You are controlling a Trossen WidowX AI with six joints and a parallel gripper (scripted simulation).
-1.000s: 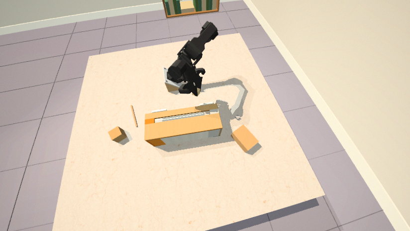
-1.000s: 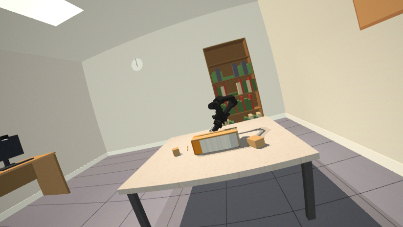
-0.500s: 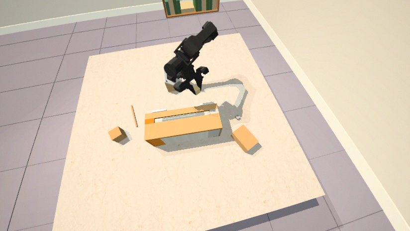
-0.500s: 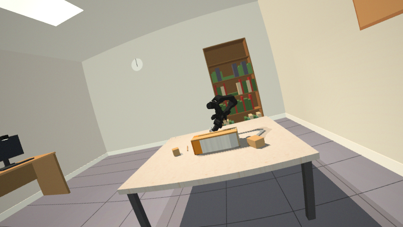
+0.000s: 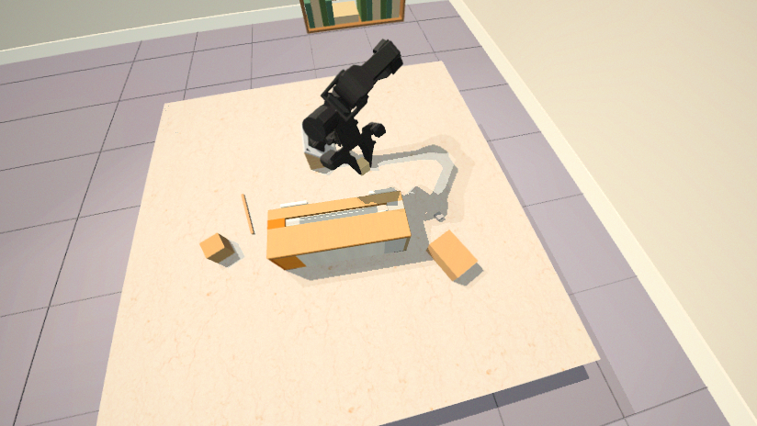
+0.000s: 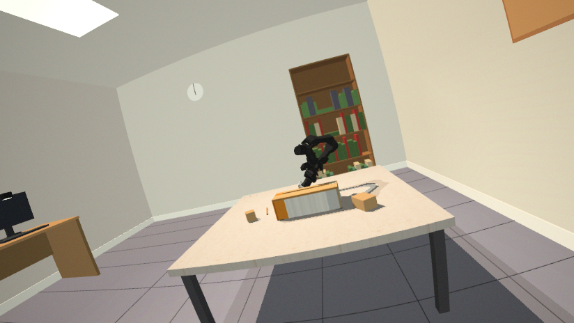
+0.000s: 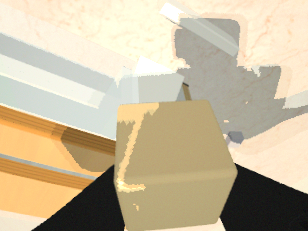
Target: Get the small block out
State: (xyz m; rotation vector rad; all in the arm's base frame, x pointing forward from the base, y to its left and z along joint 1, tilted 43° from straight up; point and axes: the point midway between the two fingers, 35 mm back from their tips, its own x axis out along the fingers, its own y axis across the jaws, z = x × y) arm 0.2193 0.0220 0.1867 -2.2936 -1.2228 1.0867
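Now: gripper tip 10 mm past the small tan block, 10 mm to the left of it and 10 mm below it. Round my gripper tip: clear-fronted box: 90 mm ahead, 100 mm to the right, 110 mm below; small grey block: 100 mm ahead, 220 mm to the left, 160 mm below; larger tan block: 240 mm ahead, 220 mm to the left, 140 mm below.
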